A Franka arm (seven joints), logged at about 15 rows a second.
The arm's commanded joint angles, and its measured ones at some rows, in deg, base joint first. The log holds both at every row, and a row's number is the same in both.
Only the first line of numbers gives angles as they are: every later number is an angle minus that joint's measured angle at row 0.
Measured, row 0: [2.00, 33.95, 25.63, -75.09, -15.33, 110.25, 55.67]
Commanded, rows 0 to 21: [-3.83, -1.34, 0.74, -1.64, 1.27, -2.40, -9.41]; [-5.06, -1.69, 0.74, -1.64, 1.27, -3.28, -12.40]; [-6.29, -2.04, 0.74, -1.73, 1.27, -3.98, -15.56]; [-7.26, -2.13, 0.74, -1.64, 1.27, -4.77, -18.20]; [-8.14, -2.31, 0.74, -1.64, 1.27, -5.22, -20.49]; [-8.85, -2.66, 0.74, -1.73, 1.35, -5.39, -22.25]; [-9.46, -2.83, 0.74, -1.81, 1.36, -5.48, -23.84]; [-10.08, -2.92, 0.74, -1.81, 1.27, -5.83, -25.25]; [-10.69, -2.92, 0.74, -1.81, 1.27, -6.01, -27.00]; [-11.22, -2.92, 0.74, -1.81, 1.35, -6.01, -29.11]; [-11.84, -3.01, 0.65, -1.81, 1.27, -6.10, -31.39]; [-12.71, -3.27, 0.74, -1.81, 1.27, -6.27, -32.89]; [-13.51, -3.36, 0.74, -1.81, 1.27, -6.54, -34.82]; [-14.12, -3.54, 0.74, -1.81, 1.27, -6.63, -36.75]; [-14.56, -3.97, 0.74, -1.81, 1.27, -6.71, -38.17]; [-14.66, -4.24, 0.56, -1.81, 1.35, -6.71, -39.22]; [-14.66, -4.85, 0.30, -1.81, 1.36, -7.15, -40.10]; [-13.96, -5.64, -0.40, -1.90, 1.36, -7.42, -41.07]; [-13.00, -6.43, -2.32, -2.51, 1.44, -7.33, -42.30]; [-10.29, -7.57, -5.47, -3.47, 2.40, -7.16, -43.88]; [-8.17, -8.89, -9.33, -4.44, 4.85, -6.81, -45.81]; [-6.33, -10.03, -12.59, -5.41, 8.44, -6.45, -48.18]
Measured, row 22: [-9.59, -6.00, -6.61, -1.21, 3.42, -6.96, -43.76]
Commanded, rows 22 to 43: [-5.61, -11.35, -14.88, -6.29, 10.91, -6.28, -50.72]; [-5.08, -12.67, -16.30, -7.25, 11.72, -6.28, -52.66]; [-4.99, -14.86, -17.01, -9.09, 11.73, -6.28, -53.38]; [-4.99, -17.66, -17.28, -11.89, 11.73, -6.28, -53.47]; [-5.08, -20.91, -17.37, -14.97, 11.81, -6.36, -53.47]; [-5.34, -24.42, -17.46, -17.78, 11.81, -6.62, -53.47]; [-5.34, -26.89, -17.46, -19.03, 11.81, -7.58, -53.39]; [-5.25, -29.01, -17.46, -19.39, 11.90, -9.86, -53.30]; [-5.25, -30.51, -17.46, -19.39, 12.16, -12.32, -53.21]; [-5.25, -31.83, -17.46, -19.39, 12.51, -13.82, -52.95]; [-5.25, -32.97, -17.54, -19.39, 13.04, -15.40, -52.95]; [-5.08, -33.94, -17.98, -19.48, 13.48, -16.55, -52.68]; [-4.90, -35.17, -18.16, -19.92, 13.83, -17.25, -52.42]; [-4.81, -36.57, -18.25, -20.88, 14.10, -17.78, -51.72]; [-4.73, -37.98, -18.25, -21.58, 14.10, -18.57, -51.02]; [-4.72, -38.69, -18.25, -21.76, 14.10, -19.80, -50.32]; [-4.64, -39.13, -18.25, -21.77, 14.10, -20.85, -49.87]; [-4.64, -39.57, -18.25, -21.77, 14.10, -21.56, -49.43]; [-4.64, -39.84, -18.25, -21.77, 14.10, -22.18, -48.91]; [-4.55, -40.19, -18.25, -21.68, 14.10, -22.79, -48.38]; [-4.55, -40.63, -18.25, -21.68, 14.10, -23.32, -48.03]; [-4.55, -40.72, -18.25, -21.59, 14.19, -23.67, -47.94]
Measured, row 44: [-5.09, -38.94, -17.46, -19.90, 12.47, -23.07, -49.05]
